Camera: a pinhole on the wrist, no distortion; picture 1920 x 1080 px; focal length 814.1 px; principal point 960.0 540.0 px. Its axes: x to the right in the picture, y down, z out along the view. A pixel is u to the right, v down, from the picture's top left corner.
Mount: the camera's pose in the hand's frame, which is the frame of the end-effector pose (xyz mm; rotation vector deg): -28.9 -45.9 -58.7 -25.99 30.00 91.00
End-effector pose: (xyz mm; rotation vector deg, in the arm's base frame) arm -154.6 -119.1 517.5 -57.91 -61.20 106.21
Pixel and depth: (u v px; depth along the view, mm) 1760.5 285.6 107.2
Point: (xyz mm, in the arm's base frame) -145.9 -148.2 412.5
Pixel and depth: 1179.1 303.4 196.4
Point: -250.2 -157.2 429.8
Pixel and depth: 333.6 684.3 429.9
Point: -544.9 -304.3 763.0
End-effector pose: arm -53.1 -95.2 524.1 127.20 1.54 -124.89
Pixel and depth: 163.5 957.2 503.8
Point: -714.9 53.4 746.7
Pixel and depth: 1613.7 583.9 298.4
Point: -90.5 -417.1 584.9
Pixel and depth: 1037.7 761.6 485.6
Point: -365.2 -370.5 675.7
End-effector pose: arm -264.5 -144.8 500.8 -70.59 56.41 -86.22
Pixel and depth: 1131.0 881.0 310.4
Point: -61.8 -41.8 320.0
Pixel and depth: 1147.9 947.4 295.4
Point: -74.3 -22.0 320.3
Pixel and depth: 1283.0 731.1 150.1
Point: -214.5 -103.9 406.8
